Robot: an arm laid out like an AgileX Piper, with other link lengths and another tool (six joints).
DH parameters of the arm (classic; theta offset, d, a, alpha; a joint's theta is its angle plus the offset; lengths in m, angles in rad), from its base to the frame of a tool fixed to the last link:
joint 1: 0 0.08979 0 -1.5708
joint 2: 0.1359 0 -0.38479 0
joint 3: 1.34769 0 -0.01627 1.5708
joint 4: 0 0.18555 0 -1.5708
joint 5: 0 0 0 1.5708
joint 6: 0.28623 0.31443 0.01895 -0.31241
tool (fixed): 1.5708 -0.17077 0 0
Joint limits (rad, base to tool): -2.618..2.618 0..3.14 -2.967..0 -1.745..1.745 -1.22..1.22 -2.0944..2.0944
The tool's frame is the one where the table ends.
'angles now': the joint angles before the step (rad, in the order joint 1, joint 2, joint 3, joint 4, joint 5, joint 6). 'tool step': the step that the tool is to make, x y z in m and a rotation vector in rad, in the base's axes. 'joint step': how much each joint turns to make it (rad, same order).
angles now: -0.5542, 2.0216, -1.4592, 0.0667, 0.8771, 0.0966
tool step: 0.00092, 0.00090, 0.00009, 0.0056, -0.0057, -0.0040
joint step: 0.0000, 0.0000, -0.0020, 0.0087, 0.0001, 0.0000
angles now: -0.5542, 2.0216, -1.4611, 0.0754, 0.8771, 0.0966
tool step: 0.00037, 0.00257, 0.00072, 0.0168, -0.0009, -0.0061
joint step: 0.0000, -0.0001, -0.0063, 0.0160, 0.0145, 0.0000
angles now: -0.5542, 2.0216, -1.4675, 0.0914, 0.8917, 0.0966
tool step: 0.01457, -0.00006, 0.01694, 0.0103, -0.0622, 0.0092
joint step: 0.0026, -0.0041, -0.0937, 0.0481, 0.0525, -0.0213
